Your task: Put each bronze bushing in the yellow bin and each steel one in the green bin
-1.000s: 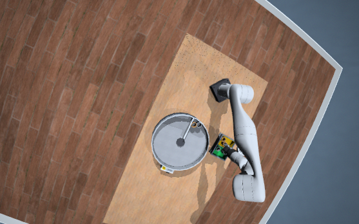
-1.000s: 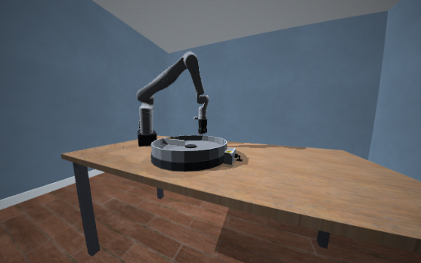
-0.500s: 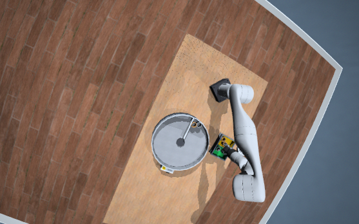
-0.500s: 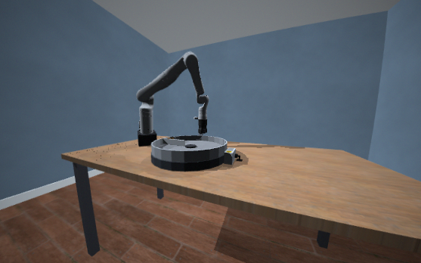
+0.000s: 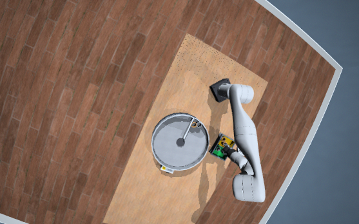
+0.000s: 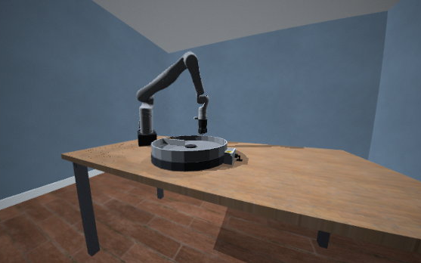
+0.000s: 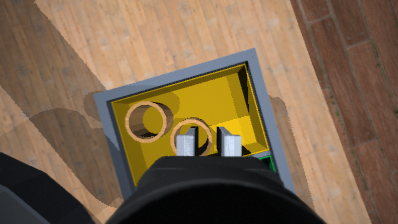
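Right now my hand is 20 mm to the left of the bin, 20 mm short of it and 20 mm above it. The rest, counted from my hand: turntable (380 mm to the right, 60 mm ahead, 10 mm above).
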